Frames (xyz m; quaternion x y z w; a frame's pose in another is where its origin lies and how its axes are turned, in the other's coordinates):
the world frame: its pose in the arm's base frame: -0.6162 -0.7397 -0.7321 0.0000 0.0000 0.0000 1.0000
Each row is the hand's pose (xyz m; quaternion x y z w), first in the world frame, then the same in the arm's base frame.
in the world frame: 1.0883 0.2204 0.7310 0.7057 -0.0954 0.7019 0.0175
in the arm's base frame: 0.4721 -0.5193 -0.0011 0.7057 -0.0954 0.7019 0.0175
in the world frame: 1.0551 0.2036 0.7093 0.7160 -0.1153 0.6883 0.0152
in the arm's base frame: 0.4389 -0.5361 -0.0228 0.7160 -0.1153 0.6883 0.0152
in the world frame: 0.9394 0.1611 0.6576 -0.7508 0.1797 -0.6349 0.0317
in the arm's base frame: 0.3232 -0.5786 -0.0745 -0.7508 0.1797 -0.6349 0.0317
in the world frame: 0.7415 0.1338 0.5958 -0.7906 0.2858 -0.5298 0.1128
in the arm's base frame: 0.1253 -0.6059 -0.1363 -0.7905 0.2858 -0.5298 0.1128
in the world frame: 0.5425 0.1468 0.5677 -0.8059 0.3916 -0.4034 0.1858
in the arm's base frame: -0.0737 -0.5929 -0.1644 -0.8059 0.3916 -0.4034 0.1858
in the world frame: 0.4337 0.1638 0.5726 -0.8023 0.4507 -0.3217 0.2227
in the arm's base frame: -0.1825 -0.5759 -0.1595 -0.8023 0.4507 -0.3217 0.2227
